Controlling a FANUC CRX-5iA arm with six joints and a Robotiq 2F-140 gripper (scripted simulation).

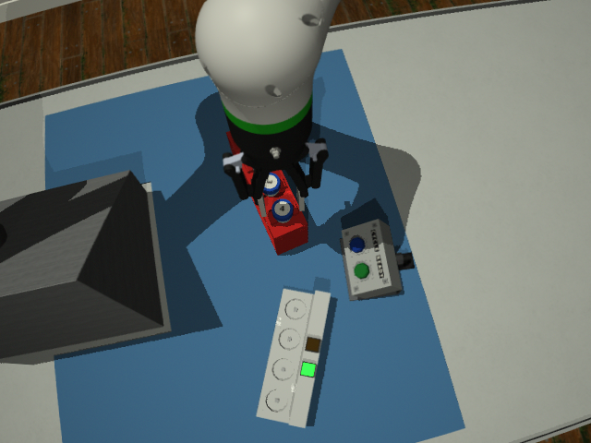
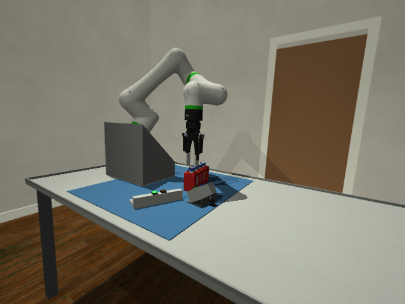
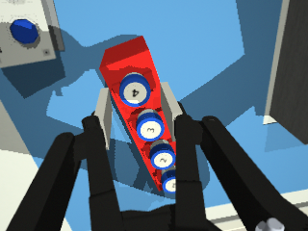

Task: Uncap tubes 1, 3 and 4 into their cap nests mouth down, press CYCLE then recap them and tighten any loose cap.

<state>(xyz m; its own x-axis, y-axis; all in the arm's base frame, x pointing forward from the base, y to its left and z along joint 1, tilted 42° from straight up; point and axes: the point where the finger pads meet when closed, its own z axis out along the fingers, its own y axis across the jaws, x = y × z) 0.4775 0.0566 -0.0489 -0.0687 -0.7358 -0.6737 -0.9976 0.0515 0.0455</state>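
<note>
The green ready key is 11 cm ahead of my hand, 12 cm to the right of it and 10 cm below it. The rest, counted from my hand: blue cycle key (11 cm ahead, 7 cm to the right, 10 cm below); then small desk (13 cm ahead, 9 cm to the right, 11 cm below).
</note>
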